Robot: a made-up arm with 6 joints. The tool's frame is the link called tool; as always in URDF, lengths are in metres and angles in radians. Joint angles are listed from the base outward.
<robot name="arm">
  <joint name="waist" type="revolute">
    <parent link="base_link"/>
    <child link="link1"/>
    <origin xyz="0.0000 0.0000 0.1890"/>
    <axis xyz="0 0 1"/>
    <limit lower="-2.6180" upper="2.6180"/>
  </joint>
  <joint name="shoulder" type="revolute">
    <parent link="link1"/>
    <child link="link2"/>
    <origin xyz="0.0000 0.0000 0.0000" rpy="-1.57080 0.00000 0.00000"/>
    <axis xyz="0 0 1"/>
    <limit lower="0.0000" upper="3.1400"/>
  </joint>
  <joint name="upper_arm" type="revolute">
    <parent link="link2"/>
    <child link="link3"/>
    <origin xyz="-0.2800 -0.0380 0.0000"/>
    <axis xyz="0 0 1"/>
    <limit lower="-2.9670" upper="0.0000"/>
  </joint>
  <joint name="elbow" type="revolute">
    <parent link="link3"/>
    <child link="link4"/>
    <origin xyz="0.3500 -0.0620 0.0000" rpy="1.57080 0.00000 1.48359"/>
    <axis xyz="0 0 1"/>
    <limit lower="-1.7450" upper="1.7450"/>
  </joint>
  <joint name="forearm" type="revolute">
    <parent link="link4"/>
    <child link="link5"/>
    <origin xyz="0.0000 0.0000 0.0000" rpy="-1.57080 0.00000 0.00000"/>
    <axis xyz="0 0 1"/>
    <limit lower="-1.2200" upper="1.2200"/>
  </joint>
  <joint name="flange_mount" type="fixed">
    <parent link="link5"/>
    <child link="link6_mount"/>
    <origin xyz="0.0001 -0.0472 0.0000"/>
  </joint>
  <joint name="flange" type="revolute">
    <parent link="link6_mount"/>
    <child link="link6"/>
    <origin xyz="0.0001 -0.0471 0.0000" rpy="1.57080 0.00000 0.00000"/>
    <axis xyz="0 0 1"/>
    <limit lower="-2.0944" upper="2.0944"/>
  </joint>
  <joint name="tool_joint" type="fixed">
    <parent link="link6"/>
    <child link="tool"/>
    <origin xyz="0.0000 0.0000 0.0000"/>
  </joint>
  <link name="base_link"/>
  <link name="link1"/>
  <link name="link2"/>
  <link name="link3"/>
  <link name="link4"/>
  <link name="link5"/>
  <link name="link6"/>
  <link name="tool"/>
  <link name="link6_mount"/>
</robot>
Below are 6 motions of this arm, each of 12 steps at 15 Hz.
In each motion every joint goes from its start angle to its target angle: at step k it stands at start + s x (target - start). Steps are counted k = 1, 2, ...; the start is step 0. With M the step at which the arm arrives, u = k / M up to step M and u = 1 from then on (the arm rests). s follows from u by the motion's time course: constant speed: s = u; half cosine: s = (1 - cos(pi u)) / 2; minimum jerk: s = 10 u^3 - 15 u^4 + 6 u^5.
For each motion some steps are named. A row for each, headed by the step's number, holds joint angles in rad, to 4 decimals.
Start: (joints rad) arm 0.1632 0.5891 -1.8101 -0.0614 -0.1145 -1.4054
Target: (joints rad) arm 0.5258 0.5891 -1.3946 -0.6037 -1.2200 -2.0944
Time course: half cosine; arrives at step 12
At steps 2, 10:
2: 0.1875 0.5891 -1.7823 -0.0977 -0.1886 -1.4516
10: 0.5015 0.5891 -1.4224 -0.5674 -1.1459 -2.0482

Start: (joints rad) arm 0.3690 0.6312 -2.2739 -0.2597 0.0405 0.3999
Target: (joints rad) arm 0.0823 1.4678 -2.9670 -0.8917 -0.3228 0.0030
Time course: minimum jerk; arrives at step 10
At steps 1, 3, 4, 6, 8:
1: 0.3665 0.6384 -2.2798 -0.2651 0.0374 0.3965
3: 0.3222 0.7676 -2.3869 -0.3628 -0.0187 0.3352
4: 0.2780 0.8968 -2.4939 -0.4603 -0.0748 0.2739
6: 0.1733 1.2022 -2.7470 -0.6911 -0.2075 0.1290
8: 0.0989 1.4193 -2.9269 -0.8551 -0.3018 0.0260

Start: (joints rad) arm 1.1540 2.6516 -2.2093 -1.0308 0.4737 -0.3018
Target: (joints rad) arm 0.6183 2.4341 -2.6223 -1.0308 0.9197 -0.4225
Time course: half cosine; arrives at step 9
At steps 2, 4, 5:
2: 1.0913 2.6262 -2.2576 -1.0308 0.5259 -0.3159
4: 0.9327 2.5617 -2.3799 -1.0308 0.6580 -0.3517
5: 0.8396 2.5240 -2.4517 -1.0308 0.7354 -0.3726

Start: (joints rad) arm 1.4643 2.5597 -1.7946 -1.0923 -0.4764 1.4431
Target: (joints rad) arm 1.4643 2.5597 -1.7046 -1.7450 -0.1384 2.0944
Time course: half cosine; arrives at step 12
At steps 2, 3, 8, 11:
2: 1.4643 2.5597 -1.7886 -1.1360 -0.4538 1.4867
3: 1.4643 2.5597 -1.7814 -1.1879 -0.4269 1.5385
8: 1.4643 2.5597 -1.7271 -1.5818 -0.2229 1.9316
11: 1.4643 2.5597 -1.7061 -1.7339 -0.1442 2.0833

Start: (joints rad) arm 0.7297 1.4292 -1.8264 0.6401 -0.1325 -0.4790
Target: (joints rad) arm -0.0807 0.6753 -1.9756 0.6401 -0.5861 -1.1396
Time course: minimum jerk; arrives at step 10
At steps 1, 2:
1: 0.7228 1.4227 -1.8277 0.6401 -0.1364 -0.4847
2: 0.6828 1.3855 -1.8350 0.6401 -0.1588 -0.5173

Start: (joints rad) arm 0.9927 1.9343 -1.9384 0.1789 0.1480 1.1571
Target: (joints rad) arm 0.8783 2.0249 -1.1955 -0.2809 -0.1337 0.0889
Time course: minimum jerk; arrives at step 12
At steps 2, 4, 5, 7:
2: 0.9886 1.9375 -1.9120 0.1626 0.1380 1.1192
4: 0.9687 1.9533 -1.7825 0.0824 0.0889 0.9329
5: 0.9530 1.9657 -1.6809 0.0195 0.0504 0.7868
7: 0.9180 1.9935 -1.4530 -0.1215 -0.0361 0.4592

